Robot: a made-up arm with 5 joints.
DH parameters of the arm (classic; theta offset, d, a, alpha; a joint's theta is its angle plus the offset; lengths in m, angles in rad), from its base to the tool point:
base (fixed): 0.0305 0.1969 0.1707 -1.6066
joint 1: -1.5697 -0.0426 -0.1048 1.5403
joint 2: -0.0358 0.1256 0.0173 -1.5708
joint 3: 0 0.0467 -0.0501 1.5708
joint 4: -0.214 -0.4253 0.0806 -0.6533
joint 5: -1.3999 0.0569 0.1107 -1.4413
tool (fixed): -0.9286 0.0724 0 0
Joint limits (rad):
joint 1: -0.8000..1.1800
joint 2: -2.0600..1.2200
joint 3: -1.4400..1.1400
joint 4: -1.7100..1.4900
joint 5: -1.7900..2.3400
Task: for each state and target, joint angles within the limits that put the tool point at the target. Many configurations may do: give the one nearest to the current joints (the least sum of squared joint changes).
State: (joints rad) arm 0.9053 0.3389 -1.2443 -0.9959 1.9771
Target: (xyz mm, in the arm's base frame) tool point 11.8 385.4 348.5
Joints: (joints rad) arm 0.1854 1.0617 -1.4109 -0.7942 2.0161
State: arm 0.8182 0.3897 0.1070 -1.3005 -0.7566
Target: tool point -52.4 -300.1 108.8
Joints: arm 1.0765 0.8539 0.8224 -1.4870 -0.4313
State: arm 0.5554 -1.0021 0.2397 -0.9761 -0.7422
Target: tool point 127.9 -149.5 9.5
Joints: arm 1.1800 -0.9385 -0.3066 -0.6032 -0.6426
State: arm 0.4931 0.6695 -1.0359 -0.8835 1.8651
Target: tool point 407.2 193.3 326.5
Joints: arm 0.7015 0.6396 -0.7980 -0.9131 1.9071
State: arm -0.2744 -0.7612 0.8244 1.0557 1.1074
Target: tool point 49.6 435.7 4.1
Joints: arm 0.3462 -0.8380 1.1400 1.4900 1.7746
